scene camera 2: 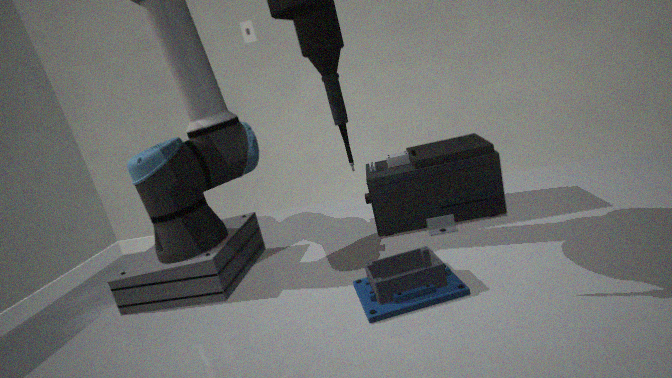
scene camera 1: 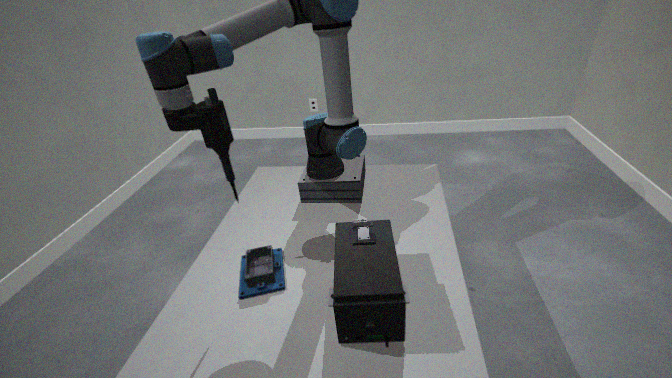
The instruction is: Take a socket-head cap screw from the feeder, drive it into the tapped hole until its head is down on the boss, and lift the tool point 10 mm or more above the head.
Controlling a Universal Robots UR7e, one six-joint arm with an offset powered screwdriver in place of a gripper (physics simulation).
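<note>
My screwdriver (scene camera 1: pixel 237 200) (scene camera 2: pixel 352 165) hangs tilted in the air, its tip well above the table and apart from the feeder and the housing. A small light piece at the tip in scene camera 2 looks like a socket-head cap screw (scene camera 2: pixel 353 169); in scene camera 1 it is too small to make out. The black feeder (scene camera 1: pixel 367 270) (scene camera 2: pixel 435 190) stands on the table, with a light plate on its top. The open grey housing (scene camera 1: pixel 273 273) (scene camera 2: pixel 412 284) sits on a blue plate (scene camera 1: pixel 247 291) (scene camera 2: pixel 378 314). The tapped hole and its boss cannot be made out.
The robot's grey base block (scene camera 1: pixel 330 193) (scene camera 2: pixel 167 296) stands at the back in scene camera 1 and at the left in scene camera 2. The feeder is the tall object beside the low housing. Broad shadows lie across the light table top.
</note>
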